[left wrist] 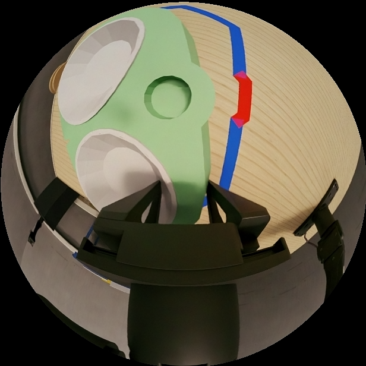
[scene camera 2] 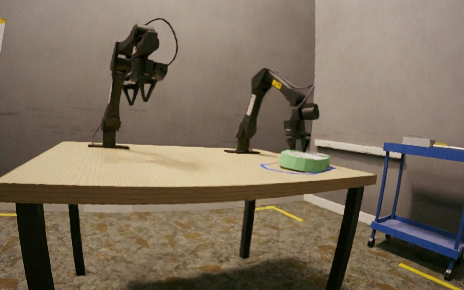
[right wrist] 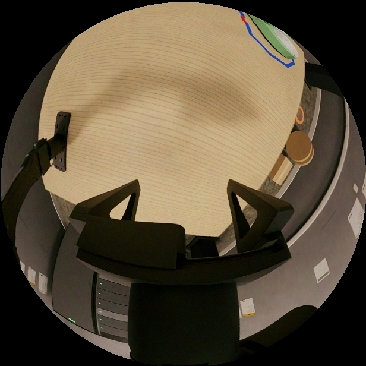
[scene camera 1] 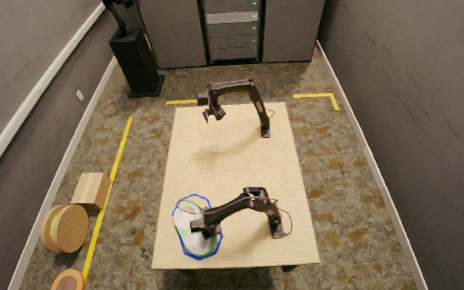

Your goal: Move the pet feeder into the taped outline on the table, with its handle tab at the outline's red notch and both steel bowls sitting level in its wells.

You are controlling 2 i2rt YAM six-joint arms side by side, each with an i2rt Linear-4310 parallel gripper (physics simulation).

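Seen in the pictures: left gripper, fingertip midpoint: (scene camera 1: 211, 234); right gripper, fingertip midpoint: (scene camera 2: 137, 104) (scene camera 1: 214, 121); left arm's base, link origin: (scene camera 2: 242, 152) (scene camera 1: 274, 220); right arm's base, link origin: (scene camera 2: 108, 147) (scene camera 1: 265, 127).
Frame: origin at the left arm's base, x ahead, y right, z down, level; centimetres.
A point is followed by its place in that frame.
Note:
The green pet feeder (scene camera 1: 183, 233) @(x 51.8, y -1.4, z -4.4 cm) (scene camera 2: 304, 163) @(x 55.3, y 14.0, z -3.2 cm) (left wrist: 172, 145) (right wrist: 270, 36) is over the blue taped outline (scene camera 1: 194, 195) @(x 45.6, y 22.4, z 0.0 cm) (scene camera 2: 262, 167) @(x 44.6, y 24.0, z -0.3 cm) (left wrist: 239, 50) (right wrist: 289, 64). I cannot tell whether it touches the table. Its handle tab (left wrist: 204, 90) faces the red notch (left wrist: 244, 100) (right wrist: 244, 20) across a gap in the left wrist view. The far steel bowl (scene camera 1: 187, 217) @(x 49.8, y 8.1, z -2.4 cm) (left wrist: 102, 70) and near steel bowl (scene camera 1: 198, 244) @(x 44.2, y -7.8, z -2.3 cm) (left wrist: 120, 167) are in the wells. My left gripper (scene camera 2: 298, 146) (left wrist: 183, 184) is shut on the feeder's side wall, one finger inside the near bowl. My right gripper (scene camera 1: 212, 118) @(x 27.7, y 64.7, z -18.8 cm) (scene camera 2: 139, 102) @(x 27.7, y 64.7, z -18.8 cm) (right wrist: 183, 183) is open, high above the table.
The table (scene camera 1: 240, 165) @(x 14.1, y 39.4, z 0.0 cm) (scene camera 2: 190, 162) @(x 30.9, y 45.0, z 0.0 cm) has an edge close to the outline. A cardboard box (scene camera 1: 92, 191) and round brown things (scene camera 1: 72, 228) are on the floor at the left of scene camera 1. A blue cart (scene camera 2: 420, 148) stands at the right of scene camera 2.

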